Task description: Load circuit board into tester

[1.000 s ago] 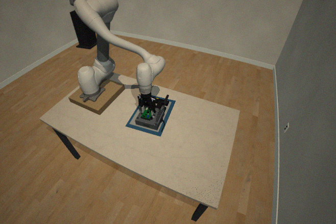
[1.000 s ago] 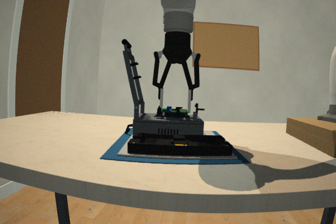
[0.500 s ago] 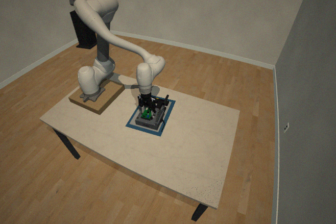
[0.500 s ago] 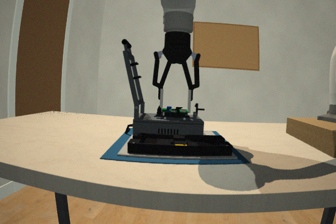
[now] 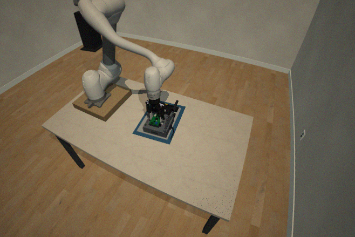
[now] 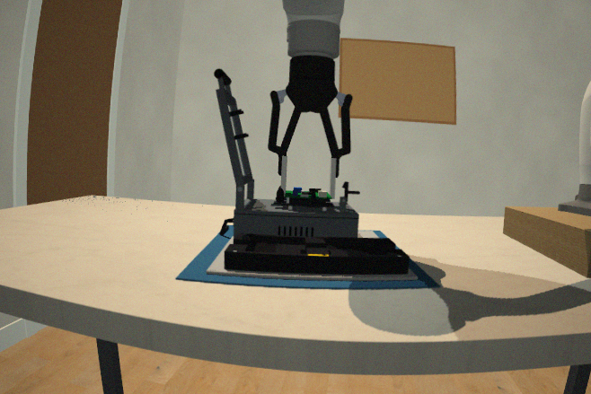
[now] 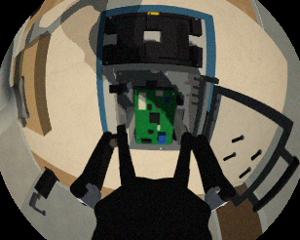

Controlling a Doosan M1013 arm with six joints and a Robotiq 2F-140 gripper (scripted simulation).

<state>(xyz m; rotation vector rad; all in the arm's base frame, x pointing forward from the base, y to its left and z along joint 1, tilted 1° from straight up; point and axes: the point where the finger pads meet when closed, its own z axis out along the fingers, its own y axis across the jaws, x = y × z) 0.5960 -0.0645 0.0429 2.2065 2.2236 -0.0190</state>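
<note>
My gripper is now 2 cm above the green circuit board. Round my hand: latch hook 6 cm behind, 6 cm to the left, 1 cm below; grey tester 3 cm ahead, 4 cm to the left, 1 cm above; tester lid 12 cm ahead, 8 cm above.
</note>
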